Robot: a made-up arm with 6 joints.
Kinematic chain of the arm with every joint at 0, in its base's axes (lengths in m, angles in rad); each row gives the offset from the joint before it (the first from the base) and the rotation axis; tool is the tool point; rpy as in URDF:
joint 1: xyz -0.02 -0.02 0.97 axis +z
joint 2: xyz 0.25 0 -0.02 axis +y
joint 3: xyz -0.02 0 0.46 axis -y
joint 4: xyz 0 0.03 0.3 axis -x
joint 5: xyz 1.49 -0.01 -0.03 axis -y
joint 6: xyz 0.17 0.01 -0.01 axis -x
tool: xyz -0.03 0 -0.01 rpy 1.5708 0 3.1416
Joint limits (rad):
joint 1: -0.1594..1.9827
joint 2: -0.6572..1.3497
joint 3: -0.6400..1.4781
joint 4: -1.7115..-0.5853
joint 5: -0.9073..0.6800
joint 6: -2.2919..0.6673
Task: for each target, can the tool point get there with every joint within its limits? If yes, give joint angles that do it. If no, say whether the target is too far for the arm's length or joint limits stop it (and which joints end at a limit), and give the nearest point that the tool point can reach.
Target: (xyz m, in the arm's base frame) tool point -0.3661 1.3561 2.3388
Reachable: yes | joints 1.7289 -0.3223 0.1322 -1.3814 -0.3599 0.3335
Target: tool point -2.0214 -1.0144 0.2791
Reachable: no: joint limits stop it (at a limit: joint 1, joint 2, joint 3, joint 5) | nearest point -0.2970 0.1763 -0.4581 | short by 2.221 m
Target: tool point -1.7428 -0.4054 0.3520
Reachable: no: joint limits stop it (at a limit: joint 1, joint 3, joint 5) | nearest point -0.3650 0.3232 -0.4497 | short by 1.753 m
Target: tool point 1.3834 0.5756 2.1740
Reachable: yes | joints 0.3132 -0.2810 0.0743 -1.0446 -0.5365 -0.5989
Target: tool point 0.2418 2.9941 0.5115
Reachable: no: too far | nearest point 0.1799 2.2814 0.6830 | short by 0.736 m
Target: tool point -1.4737 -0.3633 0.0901
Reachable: no: joint limits stop it (at a limit: joint 1, joint 2, joint 3, joint 5) | nearest point -0.3071 0.1886 -0.4649 | short by 1.405 m
